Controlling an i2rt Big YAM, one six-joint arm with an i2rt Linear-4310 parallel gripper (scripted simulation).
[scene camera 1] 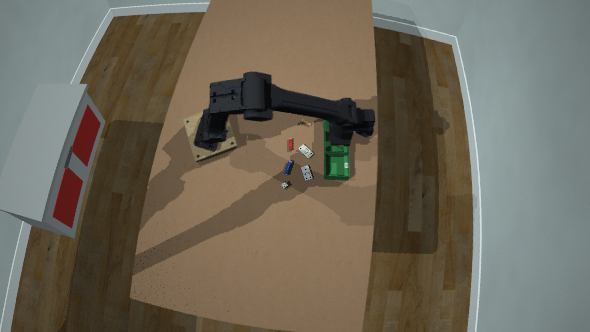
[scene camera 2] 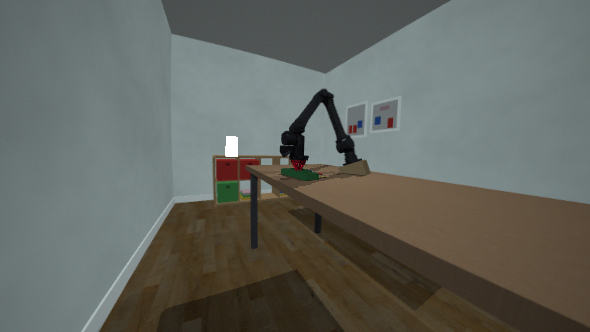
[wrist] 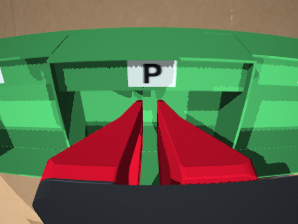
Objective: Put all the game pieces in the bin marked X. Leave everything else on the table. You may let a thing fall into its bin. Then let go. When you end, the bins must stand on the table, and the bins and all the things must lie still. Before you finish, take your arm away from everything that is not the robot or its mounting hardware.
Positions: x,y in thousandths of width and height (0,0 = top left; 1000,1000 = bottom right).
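There is a green bin (scene camera 1: 572,477), and the wrist view shows the green bin too (wrist: 324,333). I also see my own gripper (wrist: 502,493).
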